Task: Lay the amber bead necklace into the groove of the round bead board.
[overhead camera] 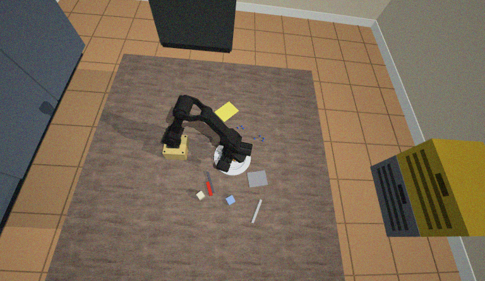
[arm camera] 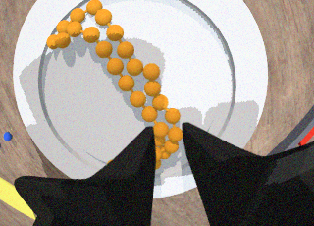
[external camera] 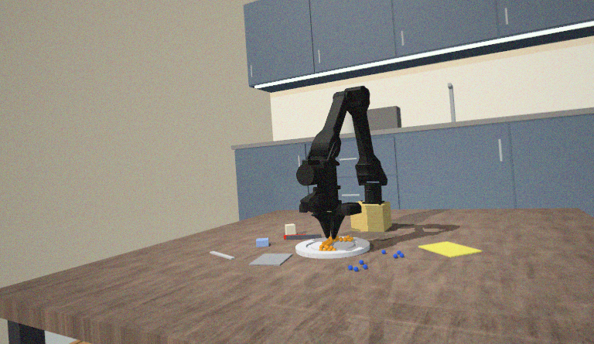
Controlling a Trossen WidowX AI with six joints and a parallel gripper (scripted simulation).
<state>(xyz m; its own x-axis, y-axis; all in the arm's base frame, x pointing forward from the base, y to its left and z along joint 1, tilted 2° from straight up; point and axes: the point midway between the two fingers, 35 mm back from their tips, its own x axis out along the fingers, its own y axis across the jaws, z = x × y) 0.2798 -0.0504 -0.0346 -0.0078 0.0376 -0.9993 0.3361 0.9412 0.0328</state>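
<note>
Now: the grey square tile 16 cm ahead of my gripper tip, 10 cm to the right of it and 2 cm below it. Also, from my gripper tip: cream cube (13 cm behind, 20 cm to the right); then red stick (9 cm behind, 14 cm to the right, 2 cm below); then light blue cube (2 cm ahead, 21 cm to the right, 1 cm below).
</note>
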